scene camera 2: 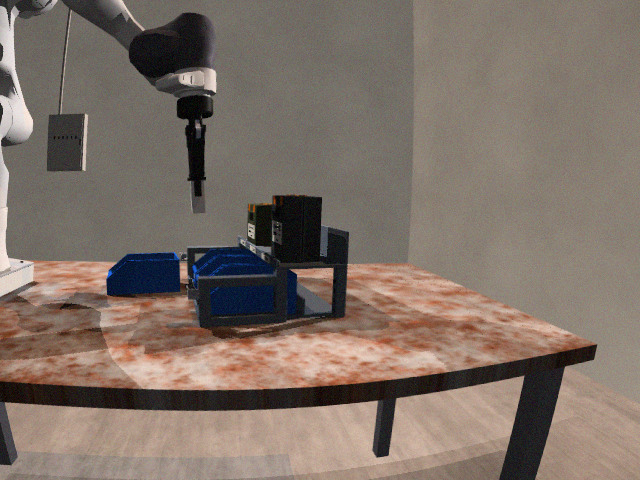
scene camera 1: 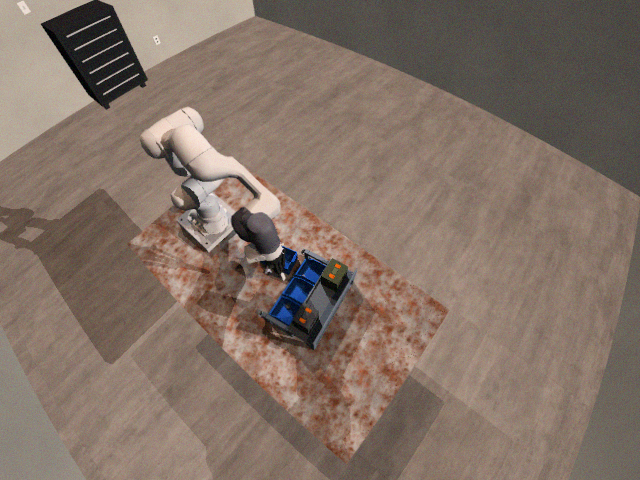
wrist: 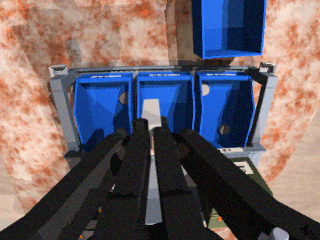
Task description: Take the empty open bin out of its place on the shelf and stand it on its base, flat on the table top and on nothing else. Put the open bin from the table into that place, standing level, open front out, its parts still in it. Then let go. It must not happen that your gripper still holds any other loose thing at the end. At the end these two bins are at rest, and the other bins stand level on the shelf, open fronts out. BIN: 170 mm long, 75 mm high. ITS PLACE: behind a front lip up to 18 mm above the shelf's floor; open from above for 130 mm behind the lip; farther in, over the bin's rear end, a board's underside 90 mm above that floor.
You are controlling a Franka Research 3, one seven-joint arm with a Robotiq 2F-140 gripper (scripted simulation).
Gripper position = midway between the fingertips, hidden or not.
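Note:
My gripper (scene camera 2: 198, 213) (wrist: 152, 110) is visible in scene camera 2 and in the wrist view.

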